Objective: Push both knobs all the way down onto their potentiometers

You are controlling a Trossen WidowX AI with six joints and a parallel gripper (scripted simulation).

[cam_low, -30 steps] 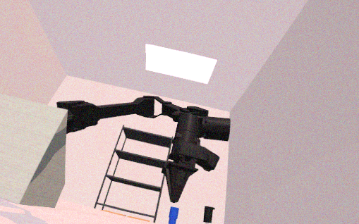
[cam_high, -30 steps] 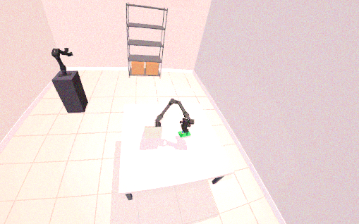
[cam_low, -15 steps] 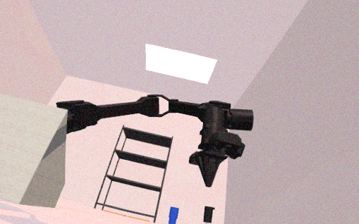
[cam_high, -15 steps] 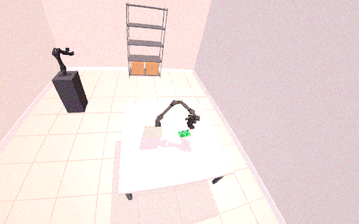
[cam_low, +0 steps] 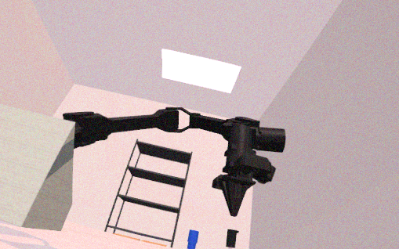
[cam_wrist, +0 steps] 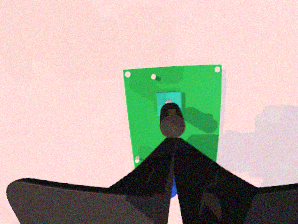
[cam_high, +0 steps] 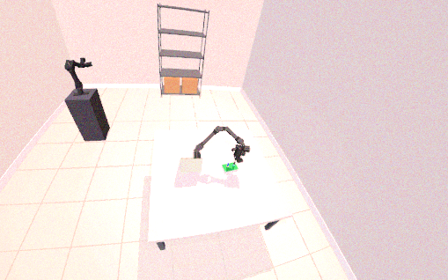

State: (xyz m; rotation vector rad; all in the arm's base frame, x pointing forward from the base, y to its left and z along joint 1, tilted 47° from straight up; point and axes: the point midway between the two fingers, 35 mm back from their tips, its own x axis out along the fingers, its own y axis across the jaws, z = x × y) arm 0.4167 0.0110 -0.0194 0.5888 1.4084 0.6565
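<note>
Now: gripper tip 4 cm above the black knob. Round my gripper tip: blue knob 7 cm behind, 1 cm to the right, 5 cm below.
</note>
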